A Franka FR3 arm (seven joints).
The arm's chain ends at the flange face. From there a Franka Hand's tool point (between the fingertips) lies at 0.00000 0.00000 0.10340 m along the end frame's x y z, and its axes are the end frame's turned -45 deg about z.
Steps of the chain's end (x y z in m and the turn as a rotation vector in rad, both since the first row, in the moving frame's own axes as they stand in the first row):
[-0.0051 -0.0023 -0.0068 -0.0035 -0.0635 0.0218]
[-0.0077 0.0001 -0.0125 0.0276 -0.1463 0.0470]
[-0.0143 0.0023 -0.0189 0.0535 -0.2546 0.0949]
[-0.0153 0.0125 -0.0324 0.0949 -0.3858 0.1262]
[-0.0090 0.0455 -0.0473 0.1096 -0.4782 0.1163]
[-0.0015 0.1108 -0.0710 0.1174 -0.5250 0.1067]
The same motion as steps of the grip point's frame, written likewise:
[-0.0068 -0.0097 -0.0070 0.0424 -0.0474 0.0218]
[-0.0139 -0.0182 -0.0136 0.1230 -0.0839 0.0470]
[-0.0252 -0.0314 -0.0224 0.2179 -0.1422 0.0949]
[-0.0381 -0.0374 -0.0404 0.3399 -0.2057 0.1262]
[-0.0619 -0.0169 -0.0595 0.4156 -0.2606 0.1163]
[-0.1053 0.0311 -0.0856 0.4542 -0.2882 0.1067]

